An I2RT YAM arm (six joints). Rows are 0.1 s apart.
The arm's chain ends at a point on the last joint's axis. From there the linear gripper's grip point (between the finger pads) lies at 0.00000 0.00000 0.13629 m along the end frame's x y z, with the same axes.
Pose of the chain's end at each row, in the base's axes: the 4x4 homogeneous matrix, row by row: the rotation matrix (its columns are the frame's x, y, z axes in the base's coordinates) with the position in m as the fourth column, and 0 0 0 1 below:
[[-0.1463, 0.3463, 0.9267, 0.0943], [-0.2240, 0.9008, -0.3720, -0.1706], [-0.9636, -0.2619, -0.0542, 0.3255], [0, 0, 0, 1]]
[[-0.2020, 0.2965, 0.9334, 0.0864], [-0.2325, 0.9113, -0.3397, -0.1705], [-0.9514, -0.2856, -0.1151, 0.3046], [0, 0, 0, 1]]
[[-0.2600, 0.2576, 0.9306, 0.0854], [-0.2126, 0.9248, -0.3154, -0.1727], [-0.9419, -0.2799, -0.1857, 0.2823], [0, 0, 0, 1]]
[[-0.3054, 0.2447, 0.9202, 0.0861], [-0.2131, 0.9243, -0.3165, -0.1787], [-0.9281, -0.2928, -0.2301, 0.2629], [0, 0, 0, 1]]
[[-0.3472, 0.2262, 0.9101, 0.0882], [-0.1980, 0.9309, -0.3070, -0.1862], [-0.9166, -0.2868, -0.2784, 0.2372], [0, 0, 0, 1]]
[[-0.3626, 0.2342, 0.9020, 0.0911], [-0.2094, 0.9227, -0.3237, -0.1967], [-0.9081, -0.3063, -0.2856, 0.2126], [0, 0, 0, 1]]
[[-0.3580, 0.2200, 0.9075, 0.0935], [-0.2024, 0.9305, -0.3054, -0.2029], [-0.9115, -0.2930, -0.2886, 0.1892], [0, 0, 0, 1]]
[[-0.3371, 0.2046, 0.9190, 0.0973], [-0.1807, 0.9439, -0.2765, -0.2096], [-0.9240, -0.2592, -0.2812, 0.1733], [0, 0, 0, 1]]
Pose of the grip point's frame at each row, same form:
[[-0.1463, 0.3463, 0.9267, 0.2206], [-0.2240, 0.9008, -0.3720, -0.2213], [-0.9636, -0.2619, -0.0542, 0.3181], [0, 0, 0, 1]]
[[-0.2020, 0.2965, 0.9334, 0.2136], [-0.2325, 0.9113, -0.3397, -0.2168], [-0.9514, -0.2856, -0.1151, 0.2889], [0, 0, 0, 1]]
[[-0.2600, 0.2576, 0.9306, 0.2122], [-0.2126, 0.9248, -0.3154, -0.2157], [-0.9419, -0.2799, -0.1857, 0.2570], [0, 0, 0, 1]]
[[-0.3054, 0.2447, 0.9202, 0.2115], [-0.2131, 0.9243, -0.3165, -0.2218], [-0.9281, -0.2928, -0.2301, 0.2315], [0, 0, 0, 1]]
[[-0.3472, 0.2262, 0.9101, 0.2122], [-0.1980, 0.9309, -0.3070, -0.2280], [-0.9166, -0.2868, -0.2784, 0.1993], [0, 0, 0, 1]]
[[-0.3626, 0.2342, 0.9020, 0.2140], [-0.2094, 0.9227, -0.3237, -0.2408], [-0.9081, -0.3063, -0.2856, 0.1737], [0, 0, 0, 1]]
[[-0.3580, 0.2200, 0.9075, 0.2172], [-0.2024, 0.9305, -0.3054, -0.2445], [-0.9115, -0.2930, -0.2886, 0.1499], [0, 0, 0, 1]]
[[-0.3371, 0.2046, 0.9190, 0.2226], [-0.1807, 0.9439, -0.2765, -0.2473], [-0.9240, -0.2592, -0.2812, 0.1350], [0, 0, 0, 1]]

